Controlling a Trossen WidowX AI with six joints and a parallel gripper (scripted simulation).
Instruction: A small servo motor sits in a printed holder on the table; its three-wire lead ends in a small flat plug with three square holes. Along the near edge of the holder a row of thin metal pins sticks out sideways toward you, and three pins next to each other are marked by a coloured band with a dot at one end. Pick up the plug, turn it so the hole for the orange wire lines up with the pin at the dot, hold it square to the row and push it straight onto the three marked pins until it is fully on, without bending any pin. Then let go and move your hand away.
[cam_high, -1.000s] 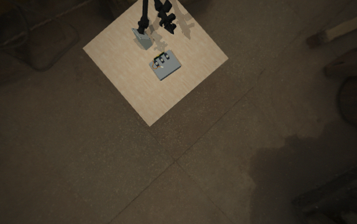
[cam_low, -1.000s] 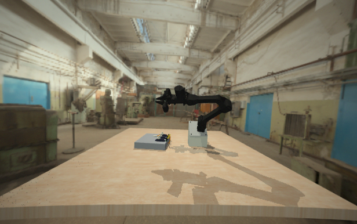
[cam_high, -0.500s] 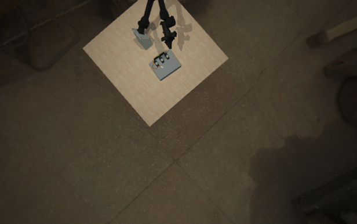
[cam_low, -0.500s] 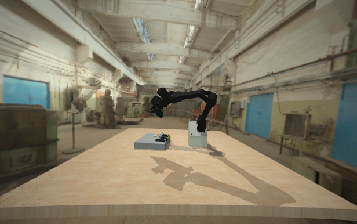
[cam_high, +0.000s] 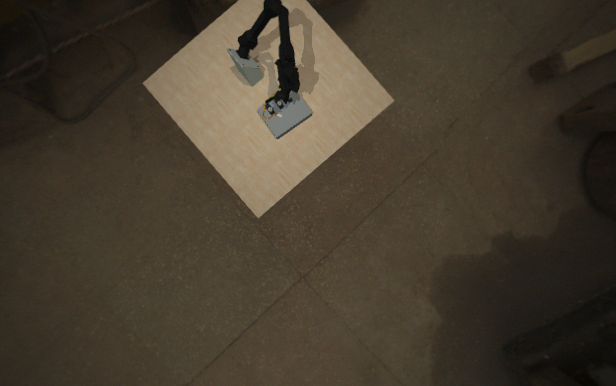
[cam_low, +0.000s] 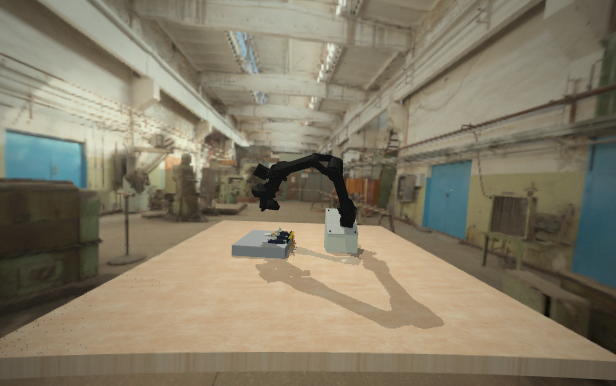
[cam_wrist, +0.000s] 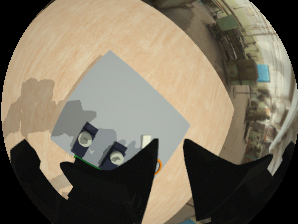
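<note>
The yellow band lies 15 cm behind my gripper tip, 3 cm to the right of it and 12 cm below it. Also, from my gripper tip: grey printed holder (1 cm ahead, 2 cm to the right, 17 cm below).
</note>
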